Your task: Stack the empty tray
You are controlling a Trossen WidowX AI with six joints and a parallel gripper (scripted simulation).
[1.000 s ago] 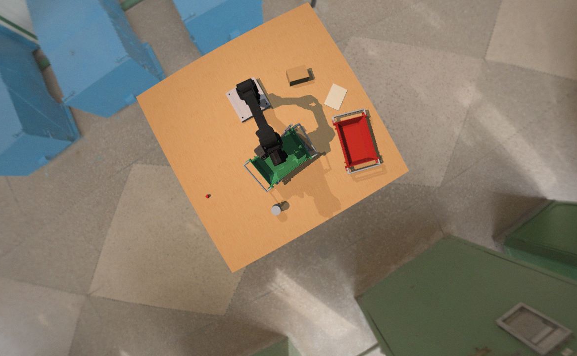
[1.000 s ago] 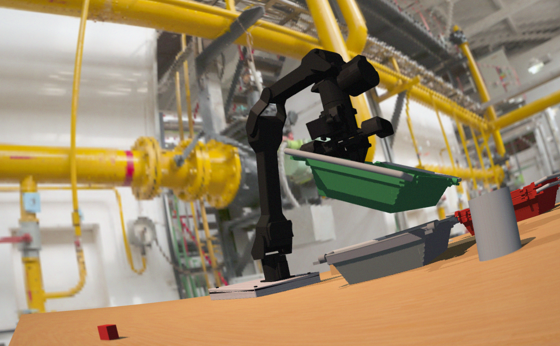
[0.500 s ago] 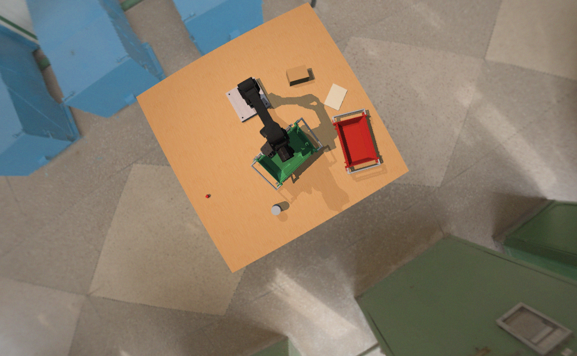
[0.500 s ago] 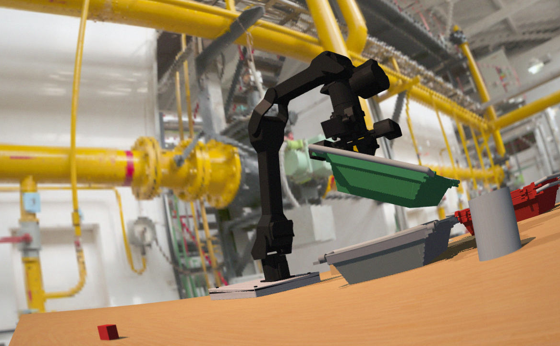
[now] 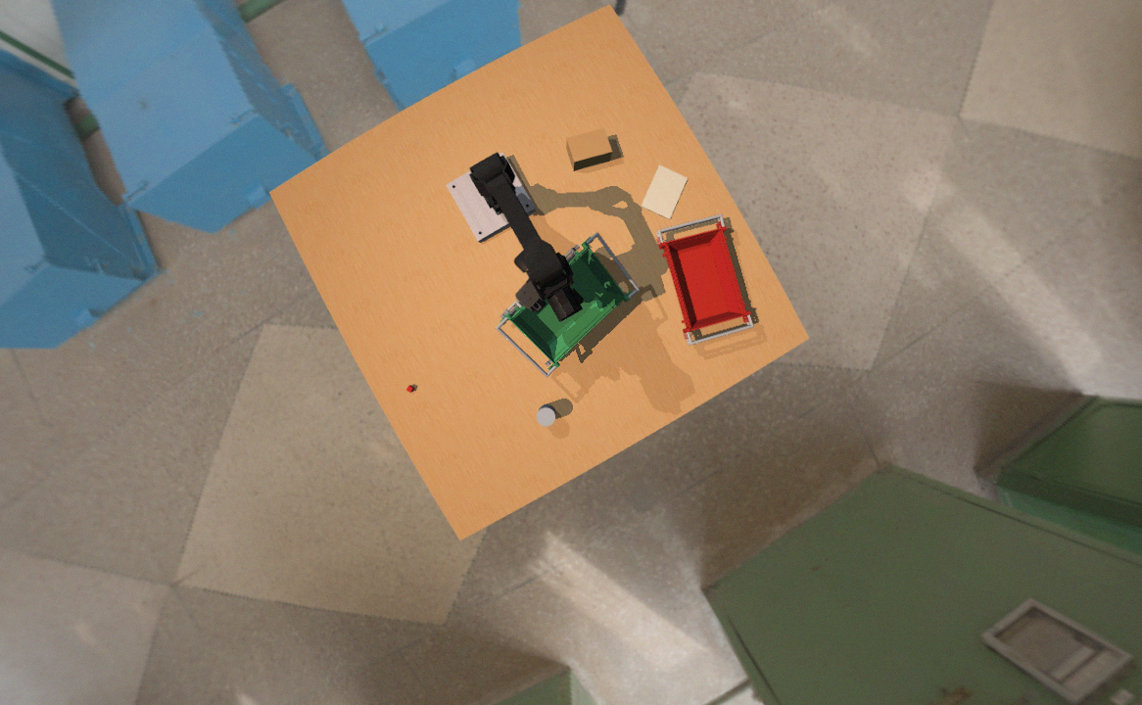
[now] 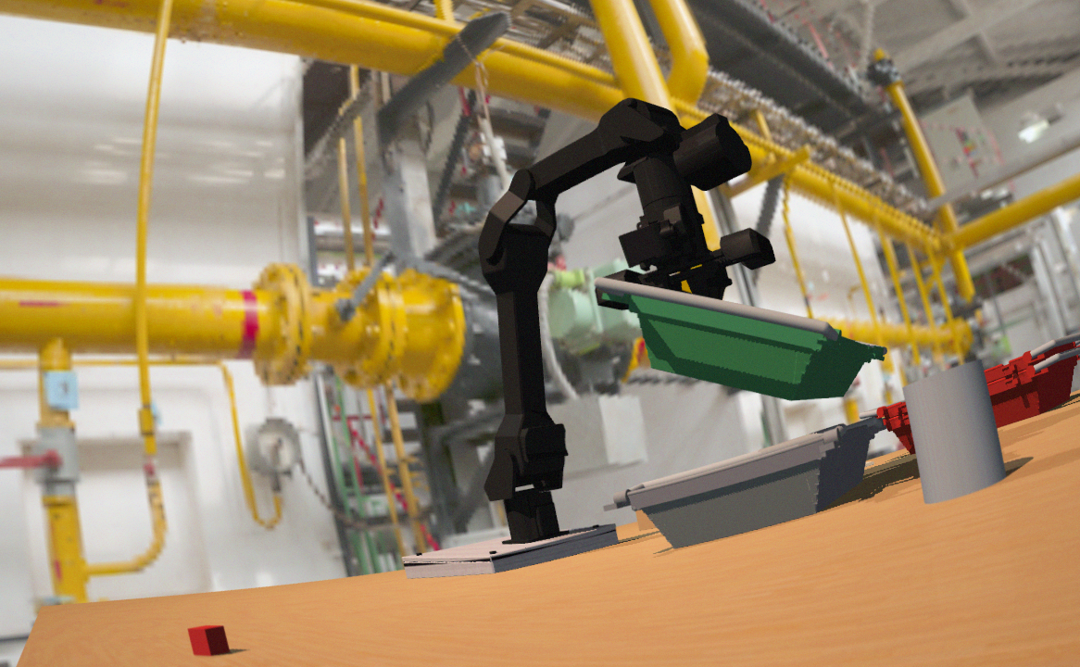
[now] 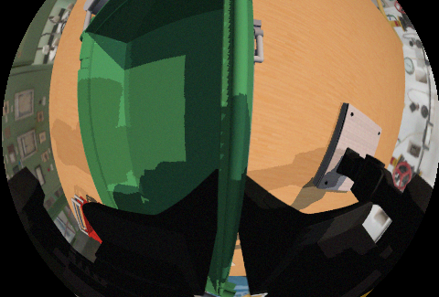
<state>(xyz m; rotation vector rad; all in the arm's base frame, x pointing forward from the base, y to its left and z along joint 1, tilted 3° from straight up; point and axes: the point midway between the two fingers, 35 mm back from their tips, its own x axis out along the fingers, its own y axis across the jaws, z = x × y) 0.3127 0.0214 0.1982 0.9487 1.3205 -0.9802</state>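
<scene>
Right now the green tray is 80 mm ahead of my gripper tip, 30 mm to the left of it and 10 mm below it. Round my gripper tip: cardboard box: 360 mm behind, 290 mm to the left, 150 mm below; grey cylinder: 320 mm ahead, 170 mm to the right, 140 mm below; beige card: 460 mm to the left, 170 mm below, 150 mm behind.
</scene>
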